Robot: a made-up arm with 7 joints. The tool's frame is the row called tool.
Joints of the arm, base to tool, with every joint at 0 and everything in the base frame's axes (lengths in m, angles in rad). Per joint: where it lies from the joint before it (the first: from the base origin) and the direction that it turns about. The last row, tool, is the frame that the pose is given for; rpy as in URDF.
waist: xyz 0.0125 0.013 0.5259 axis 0 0 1
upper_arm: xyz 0.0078 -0.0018 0.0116 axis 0 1 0
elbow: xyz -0.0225 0.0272 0.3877 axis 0 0 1
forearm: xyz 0.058 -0.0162 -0.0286 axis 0 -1 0
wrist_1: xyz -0.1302 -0.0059 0.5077 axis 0 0 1
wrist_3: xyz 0.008 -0.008 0.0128 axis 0 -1 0
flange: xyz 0.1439 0.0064 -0.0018 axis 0 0 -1
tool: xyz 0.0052 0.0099 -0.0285 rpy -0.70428 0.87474 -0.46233
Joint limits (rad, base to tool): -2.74..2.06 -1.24..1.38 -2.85..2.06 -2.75..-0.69 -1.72..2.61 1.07..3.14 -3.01..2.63
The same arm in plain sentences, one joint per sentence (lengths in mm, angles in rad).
The arm has seven revolute joints in a row. What follows holds with every joint at zero, and every direction is one of the base frame's. Joint 1 is mounted 12.5 mm along +x and 13 mm along +y and 525.9 mm along +z from the base frame's origin and rotates about +z, from -2.74 to 2.06 rad. Joint 2 is mounted 7.8 mm along +x and 1.8 mm along -y and 11.6 mm along +z from joint 1 and rotates about +y, from -1.24 to 1.38 rad. Joint 3 is mounted 22.5 mm along -x and 27.2 mm along +y and 387.7 mm along +z from joint 2 and rotates about +z, from -2.85 to 2.06 rad. Joint 4 is mounted 58 mm along +x and 16.2 mm along -y and 28.6 mm along -z from joint 3 and rotates about -y, from -2.75 to -0.69 rad. Joint 5 is mounted 130.2 mm along -x and 5.9 mm along -y and 507.7 mm along +z from joint 4 and rotates about +z, from -1.72 to 2.61 rad. Joint 6 is mounted 8 mm along +x and 8 mm along -y and 12.8 mm along +z from joint 5 and rotates about -y, from 1.07 to 3.14 rad. Joint 7 is mounted 143.9 mm along +x and 6.4 mm along +y and 1.8 mm along -z from joint 6 and rotates about -z, from -3.01 to 2.63 rad. The tool frame, which is the frame that the pose is given for, is mounted 5.2 mm along +x and 9.9 mm along +y and 28.5 mm along -z from joint 7; its axes are the base frame's turned by roll -0.7043, pitch 0.8747 and yaw -0.4623 rad (as in URDF: about the fixed x, then y, then z).
